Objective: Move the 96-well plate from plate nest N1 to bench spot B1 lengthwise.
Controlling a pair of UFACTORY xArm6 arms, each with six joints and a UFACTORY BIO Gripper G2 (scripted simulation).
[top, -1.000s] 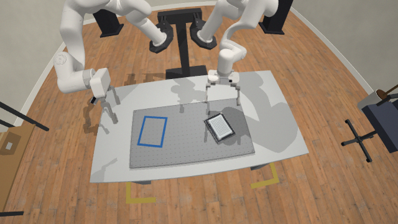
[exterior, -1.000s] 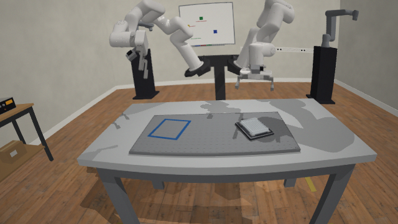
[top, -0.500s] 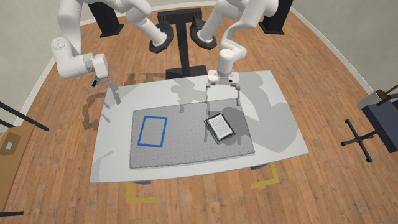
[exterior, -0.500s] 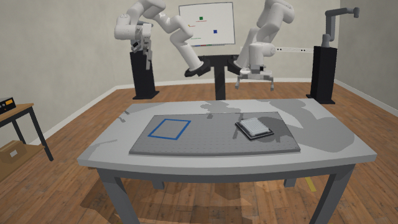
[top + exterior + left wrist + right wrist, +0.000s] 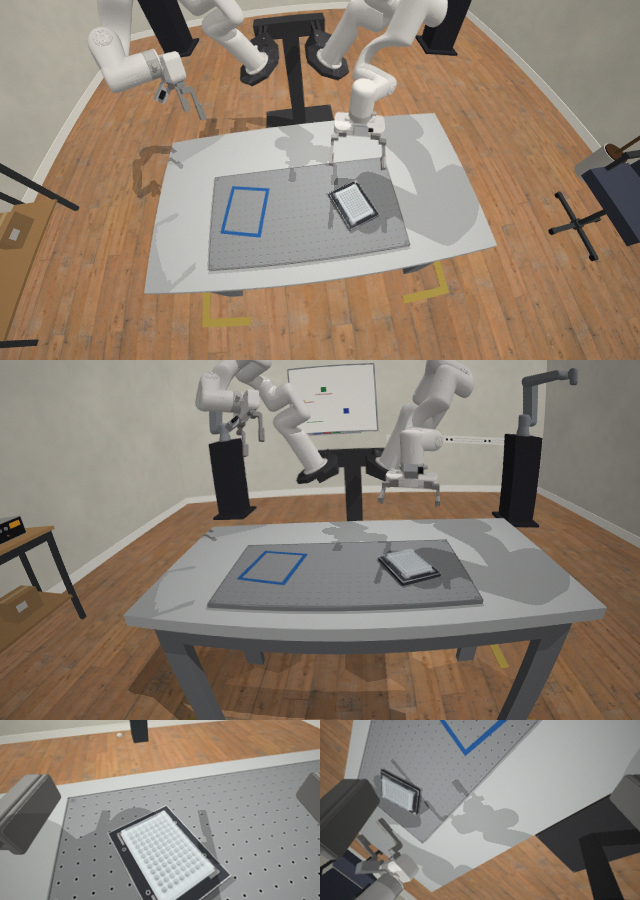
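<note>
Now: left hand 16 cm above the white 96-well plate and 7 cm short of it. The rest, counted from my left hand: black plate nest: 18 cm below, 7 cm ahead.
</note>
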